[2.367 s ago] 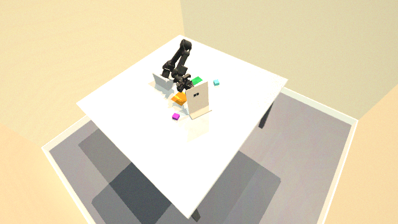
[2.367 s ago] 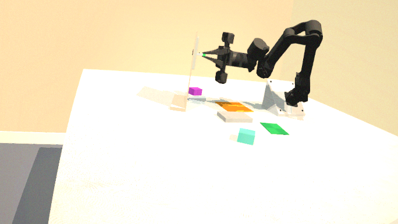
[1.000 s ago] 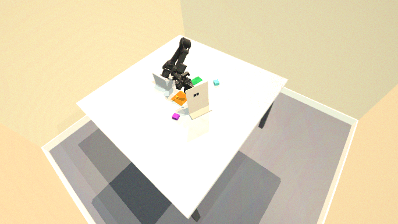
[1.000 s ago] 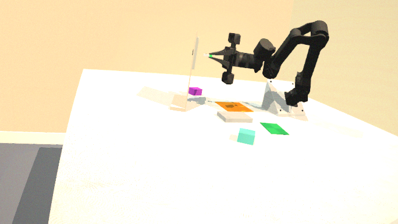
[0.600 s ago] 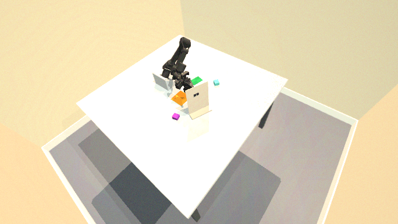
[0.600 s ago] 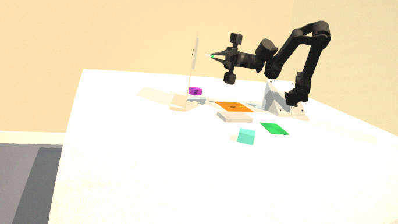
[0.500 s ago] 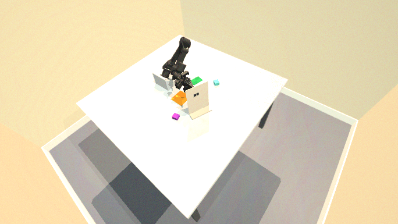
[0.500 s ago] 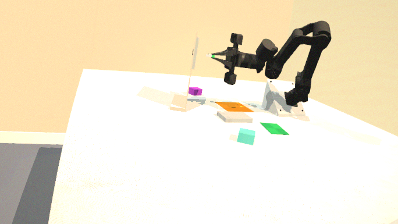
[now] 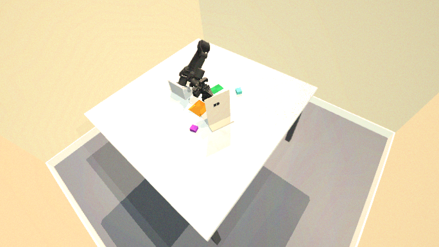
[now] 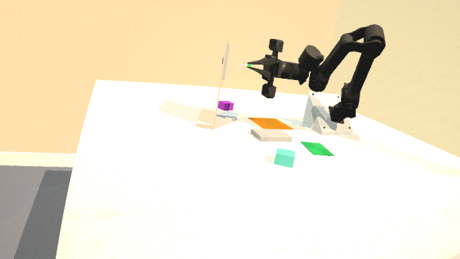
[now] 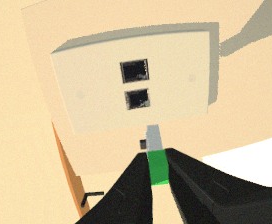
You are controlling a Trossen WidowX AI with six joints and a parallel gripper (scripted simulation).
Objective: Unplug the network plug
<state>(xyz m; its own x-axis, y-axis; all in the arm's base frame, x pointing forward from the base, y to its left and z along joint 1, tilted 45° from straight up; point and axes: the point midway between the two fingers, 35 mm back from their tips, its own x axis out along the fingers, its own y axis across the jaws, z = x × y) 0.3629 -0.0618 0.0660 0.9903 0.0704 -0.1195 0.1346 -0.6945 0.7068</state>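
Right now my gripper tip is 13 cm past the orange square, 4 cm to the left of it and 19 cm above it. The rest, counted from my gripper tip: beige panel: 7 cm ahead, 3 cm to the right, 7 cm below; then network plug: right at my gripper tip.
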